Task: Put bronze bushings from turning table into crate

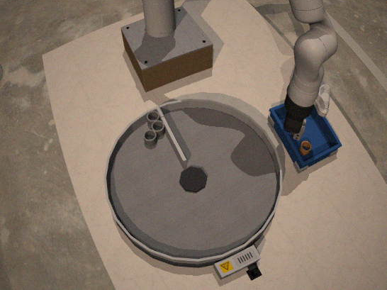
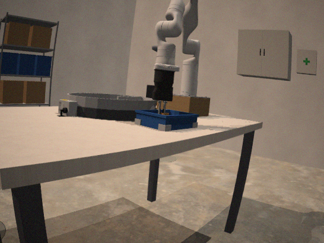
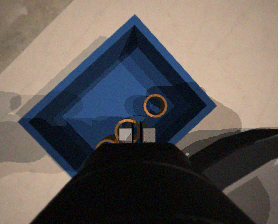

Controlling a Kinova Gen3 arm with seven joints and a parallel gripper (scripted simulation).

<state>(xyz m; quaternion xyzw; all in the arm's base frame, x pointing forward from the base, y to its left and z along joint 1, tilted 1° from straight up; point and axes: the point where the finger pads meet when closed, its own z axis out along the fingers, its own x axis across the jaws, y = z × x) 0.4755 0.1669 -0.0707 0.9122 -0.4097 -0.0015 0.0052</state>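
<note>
Right now the blue crate is 30 mm to the left of my hand and 20 mm below it. Also, from my hand: round grey turning table 310 mm to the right, 20 mm behind, 10 mm above.
</note>
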